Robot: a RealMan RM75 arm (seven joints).
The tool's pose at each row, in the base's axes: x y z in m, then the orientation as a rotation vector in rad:
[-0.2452 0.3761 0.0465 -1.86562 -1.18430 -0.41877]
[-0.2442 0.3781 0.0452 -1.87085 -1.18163 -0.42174]
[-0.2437 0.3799 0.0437 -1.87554 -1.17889 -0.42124]
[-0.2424 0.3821 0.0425 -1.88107 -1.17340 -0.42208]
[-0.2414 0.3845 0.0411 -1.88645 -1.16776 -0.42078]
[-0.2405 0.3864 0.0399 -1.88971 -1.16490 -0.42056]
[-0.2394 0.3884 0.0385 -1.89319 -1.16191 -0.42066]
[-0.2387 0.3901 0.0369 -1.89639 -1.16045 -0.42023]
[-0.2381 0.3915 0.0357 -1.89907 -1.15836 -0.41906]
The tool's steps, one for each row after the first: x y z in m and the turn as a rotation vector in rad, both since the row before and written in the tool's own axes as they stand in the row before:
[0.0008 0.0011 0.0022 -0.00519 0.00080 0.00214]
[0.0003 0.0008 0.0022 -0.00309 -0.00081 0.00331]
[0.0011 0.0013 0.0023 -0.00400 0.00099 0.00487]
[0.0009 0.0011 0.0026 -0.00284 -0.00003 0.00571]
[0.0007 0.0010 0.0021 -0.00208 0.00000 0.00288]
[0.0008 0.0012 0.0023 -0.00240 0.00014 0.00290]
[0.0003 0.0010 0.0022 -0.00215 -0.00082 0.00199]
[0.0003 0.0008 0.0017 -0.00129 -0.00068 0.00254]

